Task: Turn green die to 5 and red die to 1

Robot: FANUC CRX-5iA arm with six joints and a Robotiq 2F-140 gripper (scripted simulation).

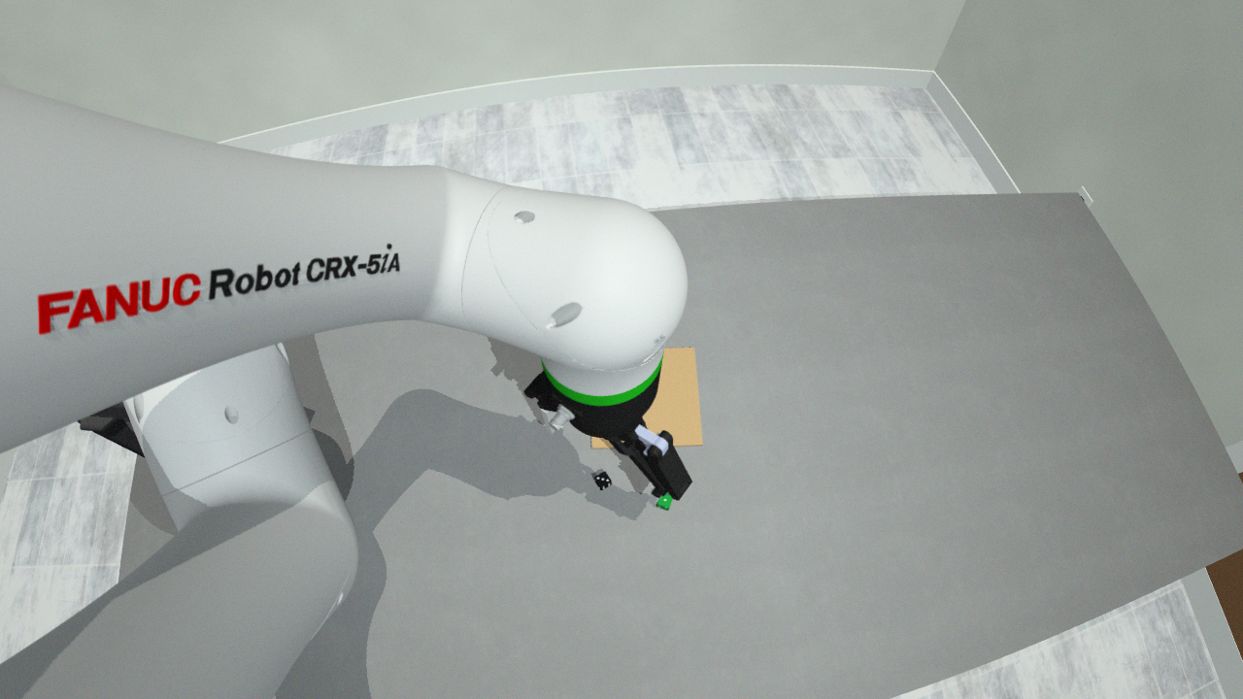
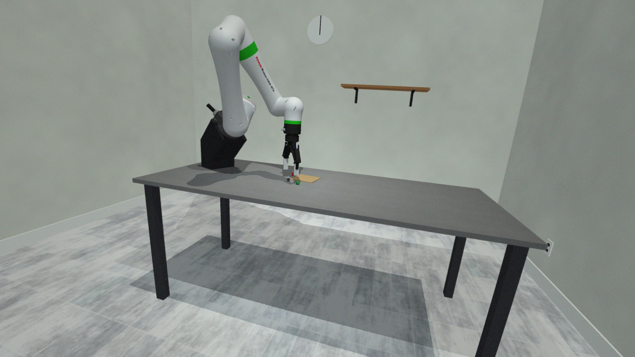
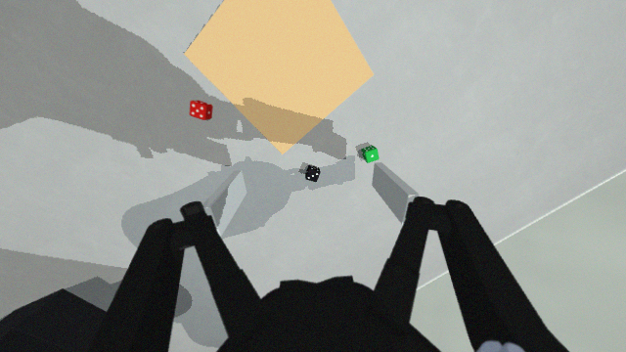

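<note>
Now: the black die 50 mm below my hand, 10 mm to the right of it and 10 mm behind it. From my hand the other things lie so: red die 140 mm to the left, 50 mm below, 10 mm behind; green die 60 mm to the right, 60 mm ahead, 50 mm below; tan mat 80 mm to the left, 80 mm ahead, 60 mm below.
</note>
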